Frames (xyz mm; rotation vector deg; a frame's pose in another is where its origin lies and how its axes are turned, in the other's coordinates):
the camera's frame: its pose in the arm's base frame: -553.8 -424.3 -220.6 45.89 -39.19 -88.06
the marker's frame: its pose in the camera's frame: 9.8 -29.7 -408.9 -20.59 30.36 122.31
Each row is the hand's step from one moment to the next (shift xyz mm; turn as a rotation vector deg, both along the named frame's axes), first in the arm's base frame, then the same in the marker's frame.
Working: the arm's base frame: its pose in the marker's frame: 574.9 163.7 339.1 5.41 23.74 -29.43

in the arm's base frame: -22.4 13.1 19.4 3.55 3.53 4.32
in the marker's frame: -4.2 17.9 26.6 6.11 0.62 2.44
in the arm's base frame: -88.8 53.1 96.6 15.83 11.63 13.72
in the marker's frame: -9.0 68.4 123.6 23.22 0.25 5.90
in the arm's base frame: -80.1 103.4 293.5 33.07 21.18 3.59
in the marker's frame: 93.9 70.7 299.1 37.92 2.58 -10.52
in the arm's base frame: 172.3 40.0 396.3 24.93 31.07 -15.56
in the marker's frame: 299.0 -119.4 291.0 29.47 18.54 -24.84
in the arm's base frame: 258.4 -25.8 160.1 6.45 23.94 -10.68
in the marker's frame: 249.2 -171.1 41.2 13.10 19.87 -12.74
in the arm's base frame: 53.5 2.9 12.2 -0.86 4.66 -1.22
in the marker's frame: 48.1 -24.3 -10.7 1.19 4.67 -0.83
